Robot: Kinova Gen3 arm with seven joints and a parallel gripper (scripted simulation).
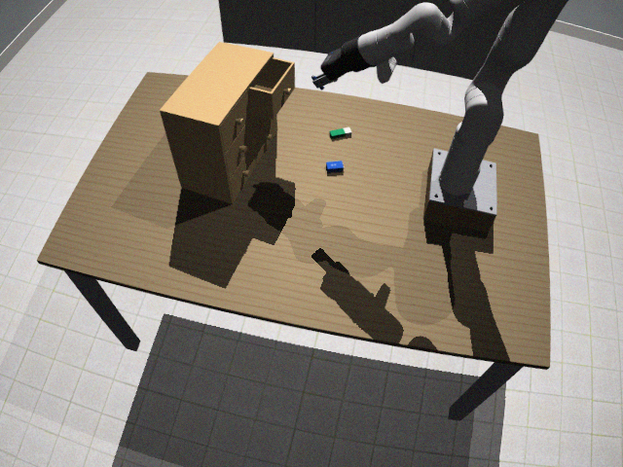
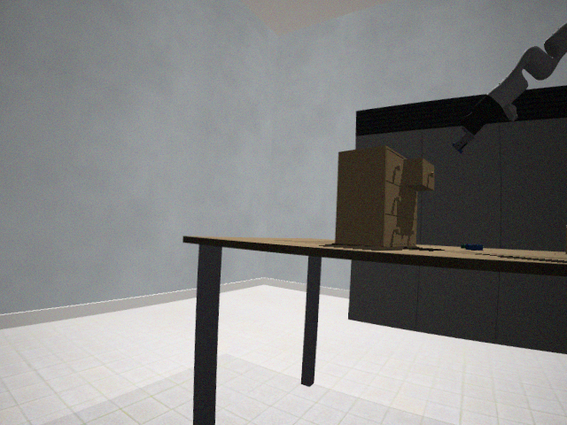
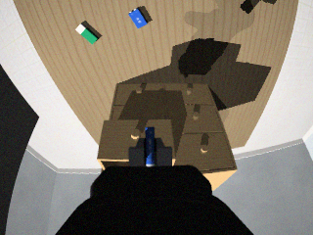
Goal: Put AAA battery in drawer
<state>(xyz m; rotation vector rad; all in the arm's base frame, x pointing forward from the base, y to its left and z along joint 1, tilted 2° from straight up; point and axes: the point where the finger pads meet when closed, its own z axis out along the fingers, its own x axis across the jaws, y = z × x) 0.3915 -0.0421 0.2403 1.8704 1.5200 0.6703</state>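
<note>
My gripper is now 1 cm short of the AAA battery and 1 cm above it. The rest, counted from my hand: blue block 34 cm below, 5 cm behind, 2 cm to the right; then green-and-white block 34 cm below, 16 cm to the right, 5 cm behind.
</note>
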